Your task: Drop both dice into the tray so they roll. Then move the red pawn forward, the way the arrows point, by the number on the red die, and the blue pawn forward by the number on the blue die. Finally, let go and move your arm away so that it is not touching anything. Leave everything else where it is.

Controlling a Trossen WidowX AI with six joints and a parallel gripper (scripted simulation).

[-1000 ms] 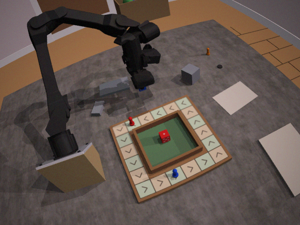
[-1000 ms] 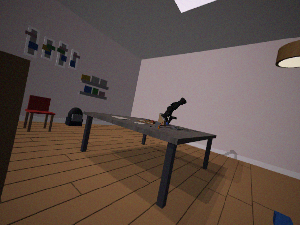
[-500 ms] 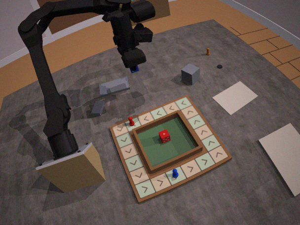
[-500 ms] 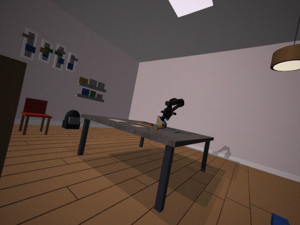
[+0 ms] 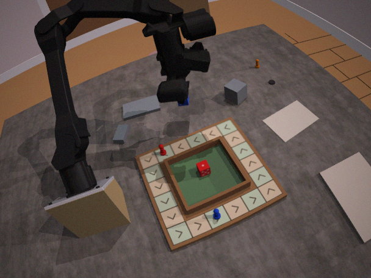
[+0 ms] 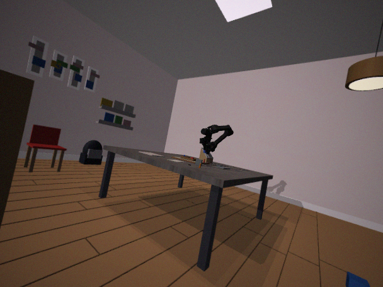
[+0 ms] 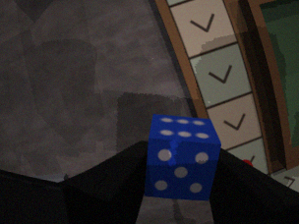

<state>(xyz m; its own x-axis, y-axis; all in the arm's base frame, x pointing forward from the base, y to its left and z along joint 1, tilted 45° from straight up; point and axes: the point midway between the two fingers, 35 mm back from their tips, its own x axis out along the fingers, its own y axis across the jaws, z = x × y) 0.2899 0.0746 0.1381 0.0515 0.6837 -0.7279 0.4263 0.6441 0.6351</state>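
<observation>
Now: gripper tip 90 mm past the red pawn, 90 mm above it and 40 mm to the left of it. Round my gripper tip: green tray 160 mm to the right, 110 mm below, 20 mm behind; then die right at my gripper tip; then grey cube 180 mm ahead, 90 mm below, 60 mm to the left.
</observation>
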